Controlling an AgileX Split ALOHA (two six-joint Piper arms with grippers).
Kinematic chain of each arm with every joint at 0, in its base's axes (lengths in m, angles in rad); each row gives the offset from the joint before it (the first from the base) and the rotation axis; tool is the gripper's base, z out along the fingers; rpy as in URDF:
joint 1: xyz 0 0 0.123 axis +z
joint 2: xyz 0 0 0 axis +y
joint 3: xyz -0.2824 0 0.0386 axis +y
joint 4: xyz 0.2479 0 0.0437 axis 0.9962 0 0.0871
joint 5: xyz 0 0 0 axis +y
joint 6: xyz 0.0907 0 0.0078 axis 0.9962 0 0.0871
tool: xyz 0 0 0 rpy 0 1.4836 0
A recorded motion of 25 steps. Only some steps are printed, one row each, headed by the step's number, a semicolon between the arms.
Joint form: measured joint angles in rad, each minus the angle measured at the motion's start. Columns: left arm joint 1, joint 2, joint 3, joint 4, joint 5, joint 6; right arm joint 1, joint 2, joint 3, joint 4, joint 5, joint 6.
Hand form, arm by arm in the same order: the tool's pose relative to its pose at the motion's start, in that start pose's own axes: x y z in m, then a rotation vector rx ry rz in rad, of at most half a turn. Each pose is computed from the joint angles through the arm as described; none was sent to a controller.
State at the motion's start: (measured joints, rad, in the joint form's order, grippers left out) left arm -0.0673 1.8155 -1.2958 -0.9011 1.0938 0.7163; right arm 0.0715 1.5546 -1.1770 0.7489 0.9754 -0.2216
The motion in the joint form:
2: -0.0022 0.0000 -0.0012 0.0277 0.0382 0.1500; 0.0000 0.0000 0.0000 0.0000 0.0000 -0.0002
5: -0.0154 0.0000 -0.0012 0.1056 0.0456 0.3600; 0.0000 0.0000 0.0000 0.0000 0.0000 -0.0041
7: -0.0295 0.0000 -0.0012 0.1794 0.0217 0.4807; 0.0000 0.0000 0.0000 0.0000 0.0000 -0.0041
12: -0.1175 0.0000 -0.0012 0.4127 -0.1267 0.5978; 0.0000 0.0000 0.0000 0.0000 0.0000 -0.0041
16: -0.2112 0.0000 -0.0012 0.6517 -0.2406 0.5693; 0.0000 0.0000 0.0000 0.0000 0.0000 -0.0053
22: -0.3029 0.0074 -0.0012 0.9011 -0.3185 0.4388; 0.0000 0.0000 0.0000 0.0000 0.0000 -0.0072
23: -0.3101 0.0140 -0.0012 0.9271 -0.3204 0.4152; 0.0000 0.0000 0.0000 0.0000 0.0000 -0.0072
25: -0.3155 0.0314 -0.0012 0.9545 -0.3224 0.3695; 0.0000 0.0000 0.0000 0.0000 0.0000 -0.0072
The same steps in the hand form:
2: 0.0039 -0.0013 0.0002 0.0104 0.0450 0.1646; 0.0000 0.0000 0.0000 0.0000 0.0000 -0.0002
5: 0.0085 -0.0003 0.0029 -0.0171 0.1105 0.4179; 0.0000 0.0000 0.0000 0.0000 0.0000 -0.0041
7: 0.0105 0.0020 0.0056 -0.0616 0.1583 0.5830; 0.0000 0.0000 0.0000 0.0000 0.0000 -0.0041
12: 0.0089 -0.0001 0.0217 -0.2412 0.2783 0.9002; 0.0000 0.0000 0.0000 0.0000 0.0000 -0.0041
16: 0.0061 -0.0087 0.0362 -0.3987 0.3842 1.1070; 0.0000 0.0000 0.0000 0.0000 0.0000 -0.0053
22: 0.0035 -0.0196 0.0507 -0.5459 0.4643 1.2339; 0.0000 0.0000 0.0000 0.0000 0.0000 -0.0072
23: 0.0038 -0.0188 0.0533 -0.5578 0.4772 1.2326; 0.0000 0.0000 0.0000 0.0000 0.0000 -0.0072
25: 0.0048 -0.0149 0.0587 -0.5702 0.4923 1.2062; 0.0000 0.0000 0.0000 0.0000 0.0000 -0.0072

